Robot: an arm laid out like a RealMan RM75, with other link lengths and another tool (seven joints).
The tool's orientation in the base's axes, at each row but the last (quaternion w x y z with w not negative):
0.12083 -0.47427 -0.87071 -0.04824
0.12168 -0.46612 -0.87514 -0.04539
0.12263 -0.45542 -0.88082 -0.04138
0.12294 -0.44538 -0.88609 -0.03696
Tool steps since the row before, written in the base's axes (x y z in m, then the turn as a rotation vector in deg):
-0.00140 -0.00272 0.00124 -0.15 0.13 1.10
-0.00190 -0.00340 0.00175 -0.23 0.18 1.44
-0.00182 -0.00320 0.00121 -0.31 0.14 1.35
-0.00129 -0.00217 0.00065 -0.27 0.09 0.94
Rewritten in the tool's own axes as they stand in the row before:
-0.00117 -0.00269 -0.00151 0.47 -0.09 -1.01
-0.00127 -0.00354 -0.00202 0.64 -0.14 -1.32
-0.00122 -0.00339 -0.00144 0.63 -0.22 -1.22
-0.00079 -0.00236 -0.00077 0.46 -0.20 -0.84

